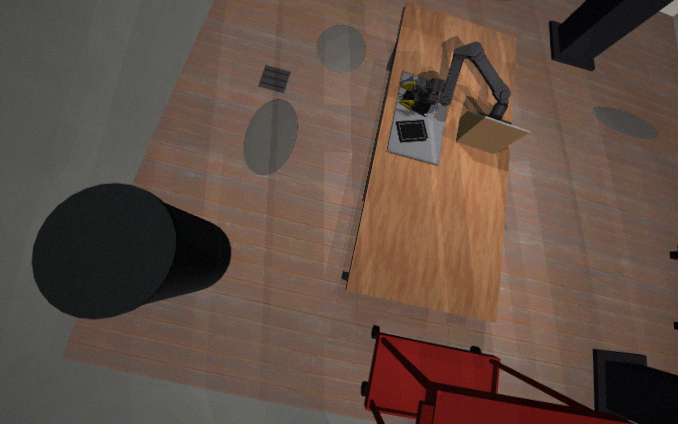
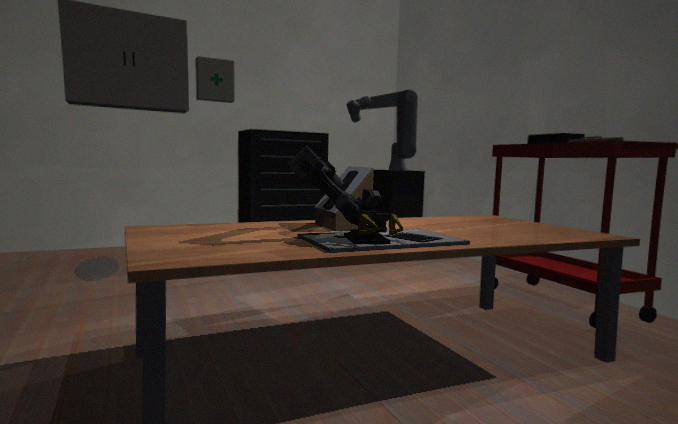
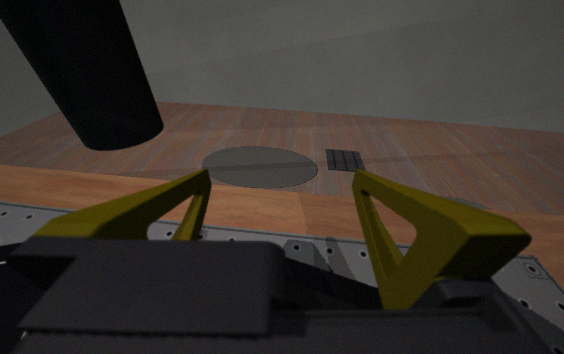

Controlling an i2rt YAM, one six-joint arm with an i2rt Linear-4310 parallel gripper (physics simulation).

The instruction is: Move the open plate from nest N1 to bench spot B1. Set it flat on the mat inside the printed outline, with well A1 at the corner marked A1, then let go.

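Frame: origin at the arm's base, x back, y right, z up, level; centimetres.
Seen in the pictures: gripper, between the fingertips: (image 1: pixel 399 93) (image 2: pixel 390 229) (image 3: pixel 281 177); arm's base, origin of its link: (image 1: pixel 494 119).
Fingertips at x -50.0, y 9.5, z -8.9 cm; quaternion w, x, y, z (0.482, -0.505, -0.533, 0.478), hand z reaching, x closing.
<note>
Pixels of each thing's middle, then the offset from my fingertips to it. "*": a spot on its surface instead. Level surfaces: height alone.
- grey mat, height of its surface: dz -5.3 cm
- low dark block, middle of its body: (image 2: pixel 366 234) (image 1: pixel 418 100) dx +12.2, dy +1.4, dz -3.4 cm
- flat black square with a dotted border, a spot on its surface: (image 2: pixel 421 237) (image 1: pixel 408 133) * dx +8.9, dy -19.6, dz -5.1 cm
- wooden table, height of its surface: dz -6.6 cm
My gripper (image 1: pixel 406 95) (image 2: pixel 382 227) (image 3: pixel 281 177) is open, its yellow fingers wide apart and nothing seen between them. It is low over the grey mat (image 1: pixel 415 155) (image 2: pixel 450 240) (image 3: pixel 510 280). A low dark block (image 1: pixel 423 108) (image 2: pixel 367 239) (image 3: pixel 325 280) sits on the mat below and beside the gripper; the gripper body covers much of it. A flat black square with a dotted border (image 1: pixel 412 131) (image 2: pixel 421 237) lies on the mat beside the block. The open plate, the A1 mark and the nest labels cannot be made out.
The mat lies near one long edge of the wooden table (image 1: pixel 425 225) (image 2: pixel 225 260) (image 3: pixel 75 185). A tilted panel (image 1: pixel 492 132) (image 2: pixel 365 176) stands behind it by the arm's base. A red cart (image 1: pixel 407 360) (image 2: pixel 555 150) and a black cylinder (image 1: pixel 105 250) (image 3: pixel 100 75) stand off the table.
</note>
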